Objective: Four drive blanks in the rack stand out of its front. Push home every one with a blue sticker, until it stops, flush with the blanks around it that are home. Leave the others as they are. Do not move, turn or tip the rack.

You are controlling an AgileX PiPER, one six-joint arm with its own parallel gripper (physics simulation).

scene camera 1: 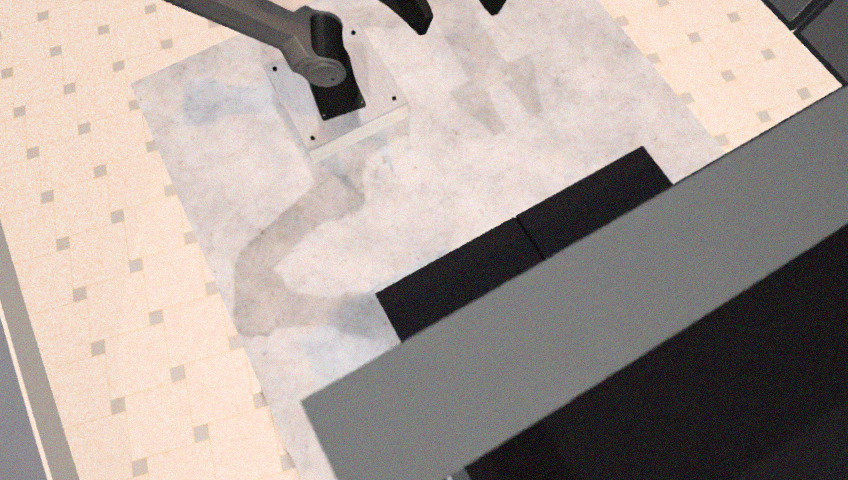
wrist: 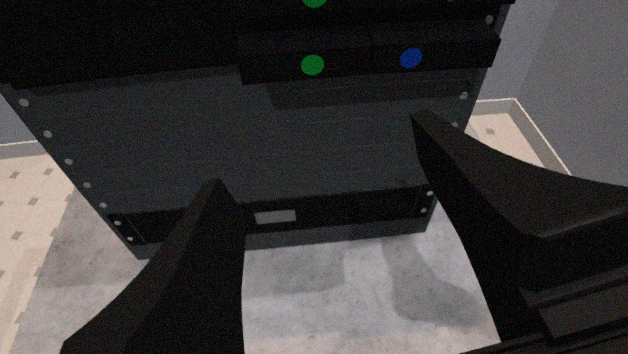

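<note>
The rack (scene camera 1: 595, 297) (wrist: 325, 155) shows its grey top edge in the scene view and its dark front in the wrist view. Low on its front, a blank with a blue sticker (wrist: 411, 58) stands out at the right, beside a blank with a green sticker (wrist: 312, 65) that also stands out. Above them, parts of two blanks with green stickers show at the wrist view's top edge. In the scene view two dark blanks (scene camera 1: 458, 273) (scene camera 1: 595, 202) stick out side by side; their stickers are hidden. My gripper (scene camera 1: 458, 22) (wrist: 319, 167) is open and empty, in front of the rack and apart from it.
The arm's base plate (scene camera 1: 380, 83) lies on the grey mat (scene camera 1: 226, 178) in front of the rack. A label (wrist: 275, 216) is on the rack's bottom panel. Walls stand behind the rack, and dark furniture (scene camera 1: 824, 41) shows at the scene view's top right.
</note>
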